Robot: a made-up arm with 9 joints. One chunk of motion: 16 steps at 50 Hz.
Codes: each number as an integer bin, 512 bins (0 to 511) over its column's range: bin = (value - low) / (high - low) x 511, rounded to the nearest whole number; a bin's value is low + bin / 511 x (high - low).
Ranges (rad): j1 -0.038..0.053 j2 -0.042..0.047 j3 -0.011..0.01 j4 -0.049..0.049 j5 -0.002..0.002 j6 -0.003..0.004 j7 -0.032..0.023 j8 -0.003..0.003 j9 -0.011..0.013
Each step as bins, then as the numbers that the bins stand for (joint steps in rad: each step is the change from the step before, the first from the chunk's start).
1 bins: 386 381 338 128 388 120 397 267 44
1 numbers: 0.03074 0.02436 0.00289 -0.02445 0.00104 -0.00136 0.01073 0.00014 -0.00893
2 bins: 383 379 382 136 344 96 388 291 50
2 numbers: 0.03021 0.02401 0.00470 -0.02292 0.00069 -0.00168 0.00976 0.00042 -0.00865
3 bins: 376 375 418 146 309 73 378 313 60
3 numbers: 0.02896 0.02331 0.00618 -0.02100 0.00042 -0.00200 0.00868 0.00068 -0.00818
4 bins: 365 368 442 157 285 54 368 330 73
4 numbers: 0.02700 0.02209 0.00716 -0.01889 0.00023 -0.00226 0.00761 0.00087 -0.00757
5 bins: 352 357 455 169 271 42 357 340 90
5 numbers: 0.02468 0.02018 0.00770 -0.01659 0.00012 -0.00242 0.00642 0.00099 -0.00677
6 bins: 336 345 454 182 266 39 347 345 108
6 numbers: 0.02184 0.01809 0.00766 -0.01410 0.00008 -0.00247 0.00535 0.00105 -0.00593
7 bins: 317 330 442 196 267 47 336 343 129
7 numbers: 0.01845 0.01548 0.00716 -0.01141 0.00009 -0.00236 0.00416 0.00103 -0.00494
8 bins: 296 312 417 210 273 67 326 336 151
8 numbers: 0.01471 0.01234 0.00614 -0.00873 0.00014 -0.00208 0.00309 0.00095 -0.00391
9 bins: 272 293 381 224 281 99 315 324 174
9 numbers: 0.01044 0.00903 0.00466 -0.00604 0.00020 -0.00164 0.00190 0.00080 -0.00283
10 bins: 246 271 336 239 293 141 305 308 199
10 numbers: 0.00581 0.00520 0.00281 -0.00316 0.00029 -0.00107 0.00083 0.00062 -0.00165
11 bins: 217 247 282 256 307 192 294 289 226
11 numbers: 0.00064 0.00102 0.00059 0.00010 0.00040 -0.00037 -0.00036 0.00039 -0.00039
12 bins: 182 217 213 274 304 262 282 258 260
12 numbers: -0.00559 -0.00421 -0.00225 0.00355 0.00038 0.00059 -0.00165 0.00003 0.00121
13 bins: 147 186 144 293 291 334 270 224 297
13 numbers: -0.01182 -0.00960 -0.00508 0.00719 0.00028 0.00158 -0.00294 -0.00037 0.00295
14 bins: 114 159 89 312 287 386 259 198 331
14 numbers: -0.01770 -0.01431 -0.00734 0.01084 0.00025 0.00229 -0.00412 -0.00068 0.00455
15 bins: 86 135 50 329 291 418 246 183 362
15 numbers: -0.02268 -0.01849 -0.00895 0.01410 0.00028 0.00273 -0.00552 -0.00085 0.00600
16 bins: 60 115 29 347 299 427 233 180 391
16 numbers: -0.02732 -0.02197 -0.00981 0.01755 0.00034 0.00285 -0.00692 -0.00089 0.00736
